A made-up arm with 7 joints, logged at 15 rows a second.
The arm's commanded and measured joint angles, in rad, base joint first. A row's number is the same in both.
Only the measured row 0 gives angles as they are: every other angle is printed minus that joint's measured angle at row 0.
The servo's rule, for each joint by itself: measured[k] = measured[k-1] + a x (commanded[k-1-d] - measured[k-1]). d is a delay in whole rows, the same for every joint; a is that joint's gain. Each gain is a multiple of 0.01, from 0.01 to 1. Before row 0 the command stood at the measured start. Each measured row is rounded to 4 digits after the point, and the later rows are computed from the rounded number. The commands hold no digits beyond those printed.
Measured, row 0:
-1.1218, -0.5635, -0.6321, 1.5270, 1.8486, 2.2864, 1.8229
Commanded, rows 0 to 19:
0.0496, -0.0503, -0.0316, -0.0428, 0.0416, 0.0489, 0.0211
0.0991, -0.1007, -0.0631, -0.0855, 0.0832, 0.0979, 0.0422
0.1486, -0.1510, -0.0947, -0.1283, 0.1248, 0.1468, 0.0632
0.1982, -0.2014, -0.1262, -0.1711, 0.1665, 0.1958, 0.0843
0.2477, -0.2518, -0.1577, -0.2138, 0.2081, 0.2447, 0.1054
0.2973, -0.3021, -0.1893, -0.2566, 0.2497, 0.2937, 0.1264
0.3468, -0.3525, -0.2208, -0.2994, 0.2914, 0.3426, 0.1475
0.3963, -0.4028, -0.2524, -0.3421, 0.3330, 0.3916, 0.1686
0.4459, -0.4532, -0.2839, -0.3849, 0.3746, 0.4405, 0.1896
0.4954, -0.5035, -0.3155, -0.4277, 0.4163, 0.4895, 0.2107
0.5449, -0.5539, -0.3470, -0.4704, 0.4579, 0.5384, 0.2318
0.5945, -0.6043, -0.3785, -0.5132, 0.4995, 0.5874, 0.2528
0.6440, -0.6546, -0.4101, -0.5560, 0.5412, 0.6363, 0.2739
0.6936, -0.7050, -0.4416, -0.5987, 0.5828, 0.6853, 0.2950
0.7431, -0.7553, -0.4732, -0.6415, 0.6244, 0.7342, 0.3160
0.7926, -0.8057, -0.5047, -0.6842, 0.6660, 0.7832, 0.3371
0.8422, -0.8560, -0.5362, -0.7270, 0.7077, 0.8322, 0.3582
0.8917, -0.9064, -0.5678, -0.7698, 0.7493, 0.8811, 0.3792
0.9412, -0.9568, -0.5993, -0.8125, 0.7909, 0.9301, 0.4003
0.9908, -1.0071, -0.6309, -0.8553, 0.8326, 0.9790, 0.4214
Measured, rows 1 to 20:
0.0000, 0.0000, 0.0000, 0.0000, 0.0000, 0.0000, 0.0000
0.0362, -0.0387, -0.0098, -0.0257, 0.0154, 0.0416, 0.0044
0.0821, -0.0864, -0.0263, -0.0616, 0.0405, 0.0895, 0.0123
0.1306, -0.1361, -0.0475, -0.1016, 0.0717, 0.1382, 0.0230
0.1799, -0.1864, -0.0719, -0.1433, 0.1068, 0.1872, 0.0359
0.2294, -0.2368, -0.0985, -0.1856, 0.1443, 0.2361, 0.0505
0.2790, -0.2871, -0.1266, -0.2282, 0.1833, 0.2851, 0.0664
0.3285, -0.3375, -0.1558, -0.2709, 0.2233, 0.3340, 0.0834
0.3780, -0.3878, -0.1857, -0.3136, 0.2639, 0.3830, 0.1013
0.4276, -0.4382, -0.2161, -0.3564, 0.3049, 0.4319, 0.1198
0.4771, -0.4885, -0.2469, -0.3992, 0.3461, 0.4809, 0.1389
0.5266, -0.5389, -0.2779, -0.4419, 0.3875, 0.5298, 0.1584
0.5762, -0.5893, -0.3091, -0.4847, 0.4289, 0.5788, 0.1782
0.6257, -0.6396, -0.3404, -0.5275, 0.4705, 0.6277, 0.1983
0.6753, -0.6900, -0.3718, -0.5702, 0.5121, 0.6767, 0.2186
0.7248, -0.7403, -0.4032, -0.6130, 0.5537, 0.7256, 0.2391
0.7743, -0.7907, -0.4347, -0.6557, 0.5953, 0.7746, 0.2597
0.8239, -0.8410, -0.4662, -0.6985, 0.6369, 0.8236, 0.2804
0.8734, -0.8914, -0.4977, -0.7413, 0.6785, 0.8725, 0.3011
0.9229, -0.9418, -0.5292, -0.7840, 0.7201, 0.9215, 0.3219
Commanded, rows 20 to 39:
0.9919, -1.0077, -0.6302, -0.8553, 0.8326, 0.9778, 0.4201
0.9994, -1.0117, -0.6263, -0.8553, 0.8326, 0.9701, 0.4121
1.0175, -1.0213, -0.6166, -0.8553, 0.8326, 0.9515, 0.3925
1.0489, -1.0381, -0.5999, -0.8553, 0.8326, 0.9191, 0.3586
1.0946, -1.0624, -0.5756, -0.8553, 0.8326, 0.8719, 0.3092
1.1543, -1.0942, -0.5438, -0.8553, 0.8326, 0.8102, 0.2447
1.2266, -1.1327, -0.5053, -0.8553, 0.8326, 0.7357, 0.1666
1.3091, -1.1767, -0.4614, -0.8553, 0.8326, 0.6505, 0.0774
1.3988, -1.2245, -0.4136, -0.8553, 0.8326, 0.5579, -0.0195
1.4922, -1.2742, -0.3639, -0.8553, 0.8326, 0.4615, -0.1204
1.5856, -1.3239, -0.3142, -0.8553, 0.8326, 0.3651, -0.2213
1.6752, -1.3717, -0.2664, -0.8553, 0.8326, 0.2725, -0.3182
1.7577, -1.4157, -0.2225, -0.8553, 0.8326, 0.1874, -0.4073
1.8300, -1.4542, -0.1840, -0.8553, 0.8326, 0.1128, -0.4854
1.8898, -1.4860, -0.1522, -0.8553, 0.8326, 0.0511, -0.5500
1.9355, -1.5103, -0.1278, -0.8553, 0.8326, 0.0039, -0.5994
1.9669, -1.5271, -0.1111, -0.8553, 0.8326, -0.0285, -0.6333
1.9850, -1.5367, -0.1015, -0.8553, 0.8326, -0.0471, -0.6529
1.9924, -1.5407, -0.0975, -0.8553, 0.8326, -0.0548, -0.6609
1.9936, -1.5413, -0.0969, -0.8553, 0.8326, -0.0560, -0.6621
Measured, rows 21 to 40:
0.9725, -0.9921, -0.5607, -0.8268, 0.7617, 0.9704, 0.3428
0.9867, -1.0041, -0.5822, -0.8439, 0.7879, 0.9767, 0.3590
0.9960, -1.0100, -0.5959, -0.8507, 0.8044, 0.9711, 0.3702
1.0117, -1.0187, -0.6023, -0.8535, 0.8148, 0.9544, 0.3749
1.0389, -1.0336, -0.6016, -0.8546, 0.8214, 0.9244, 0.3715
1.0796, -1.0558, -0.5935, -0.8550, 0.8255, 0.8798, 0.3584
1.1341, -1.0854, -0.5781, -0.8552, 0.8281, 0.8206, 0.3345
1.2016, -1.1218, -0.5555, -0.8553, 0.8298, 0.7484, 0.2992
1.2801, -1.1641, -0.5263, -0.8553, 0.8308, 0.6652, 0.2526
1.3668, -1.2106, -0.4914, -0.8553, 0.8315, 0.5740, 0.1955
1.4583, -1.2596, -0.4519, -0.8553, 0.8319, 0.4784, 0.1292
1.5512, -1.3091, -0.4092, -0.8553, 0.8322, 0.3821, 0.0556
1.6417, -1.3573, -0.3649, -0.8553, 0.8323, 0.2889, -0.0229
1.7264, -1.4023, -0.3208, -0.8553, 0.8324, 0.2026, -0.1036
1.8020, -1.4423, -0.2784, -0.8553, 0.8325, 0.1263, -0.1838
1.8661, -1.4759, -0.2393, -0.8553, 0.8325, 0.0624, -0.2607
1.9168, -1.5024, -0.2047, -0.8553, 0.8325, 0.0127, -0.3318
1.9534, -1.5214, -0.1757, -0.8553, 0.8325, -0.0223, -0.3951
1.9765, -1.5332, -0.1527, -0.8553, 0.8325, -0.0434, -0.4492
1.9881, -1.5390, -0.1356, -0.8553, 0.8325, -0.0531, -0.4937

